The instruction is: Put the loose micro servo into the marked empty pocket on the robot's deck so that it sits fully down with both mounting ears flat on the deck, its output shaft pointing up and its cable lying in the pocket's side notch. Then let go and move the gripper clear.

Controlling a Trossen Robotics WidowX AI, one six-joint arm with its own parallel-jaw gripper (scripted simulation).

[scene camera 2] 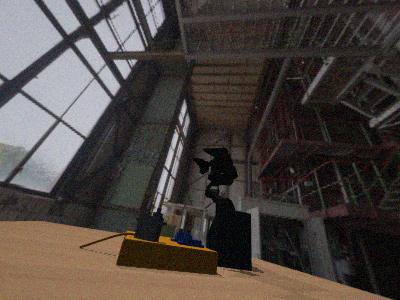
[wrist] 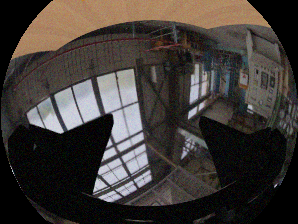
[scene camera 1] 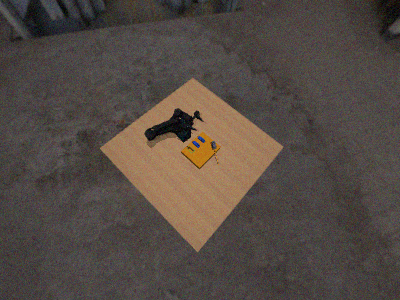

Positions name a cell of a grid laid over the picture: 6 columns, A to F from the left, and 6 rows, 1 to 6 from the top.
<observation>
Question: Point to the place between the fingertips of my gripper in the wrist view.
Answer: D4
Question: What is my gripper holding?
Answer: Nothing.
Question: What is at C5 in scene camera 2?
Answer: A micro servo.
</observation>
